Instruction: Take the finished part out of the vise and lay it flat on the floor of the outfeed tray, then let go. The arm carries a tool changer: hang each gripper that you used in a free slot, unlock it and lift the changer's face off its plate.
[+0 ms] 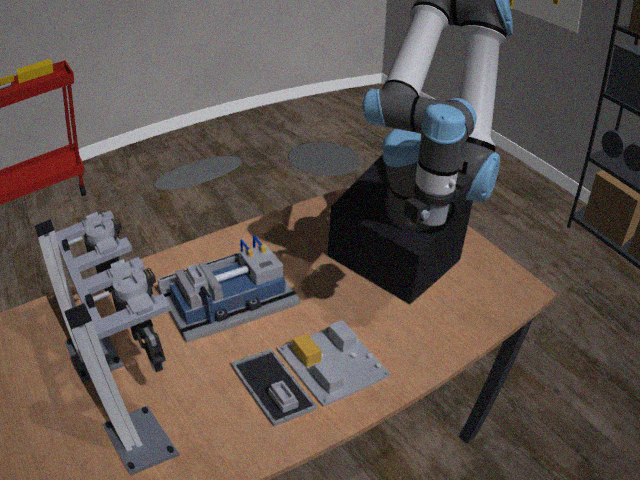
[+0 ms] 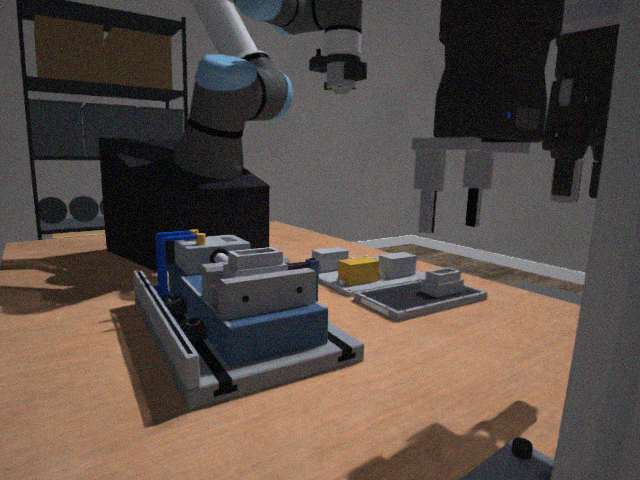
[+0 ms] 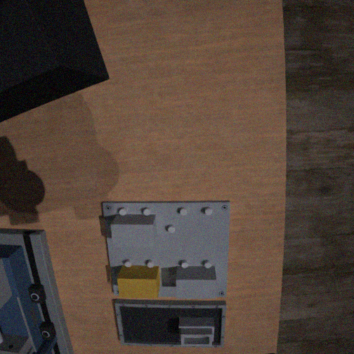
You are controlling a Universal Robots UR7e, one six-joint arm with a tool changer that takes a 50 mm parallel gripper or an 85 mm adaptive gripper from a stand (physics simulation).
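Frame: origin at the arm's base, x ahead, y left, z up, level; millimetres.
Seen in the pictures: hand at its tool point: (image 2: pixel 341 88); arm's base at its link origin: (image 2: pixel 208 165).
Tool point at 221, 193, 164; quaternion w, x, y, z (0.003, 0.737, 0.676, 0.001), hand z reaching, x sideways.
Observation:
Pixels of each thing's top centre, then the offset from my tool point to it, as dx, dy, dz.
- grey stepped part at its top centre: (image 2: pixel 255 251) (image 1: pixel 195 271) +280, -390, -243
- blue vise at its top centre: (image 2: pixel 231 252) (image 1: pixel 223 267) +209, -380, -259
- similar grey part at its top centre: (image 2: pixel 443 271) (image 1: pixel 283 390) +301, -49, -317
- grey plate at its top centre: (image 2: pixel 364 271) (image 1: pixel 333 361) +146, -68, -350
- yellow block at its top centre: (image 2: pixel 358 260) (image 1: pixel 307 344) +179, -119, -314
The arm's changer face (image 1: pixel 433 214) (image 2: pixel 341 83) is bare, high beside the arm's base; no gripper is on it. A parallel gripper (image 2: pixel 449 210) hangs in the stand (image 1: pixel 103 382) (image 2: pixel 594 330), its fingers apart and empty. The adaptive gripper (image 2: pixel 583 190) hangs in the other slot, its finger gap unclear. A grey stepped part (image 1: pixel 197 276) (image 2: pixel 255 258) with a pocket sits between the jaws of the blue vise (image 1: pixel 237 301) (image 2: pixel 273 335) (image 3: pixel 22 310). A similar grey part (image 1: pixel 282 396) (image 2: pixel 442 284) (image 3: pixel 196 331) lies on the dark floor of the tray (image 1: pixel 294 414) (image 2: pixel 439 306) (image 3: pixel 119 325), near one end.
A grey plate (image 1: pixel 356 374) (image 3: pixel 195 240) with pegs, two grey blocks and a yellow block (image 1: pixel 306 350) (image 2: pixel 358 271) (image 3: pixel 138 282) lies beside the tray. The black base block (image 1: pixel 372 248) (image 2: pixel 180 206) (image 3: pixel 40 50) stands behind. Blue hoses (image 2: pixel 161 263) rise at the vise's side.

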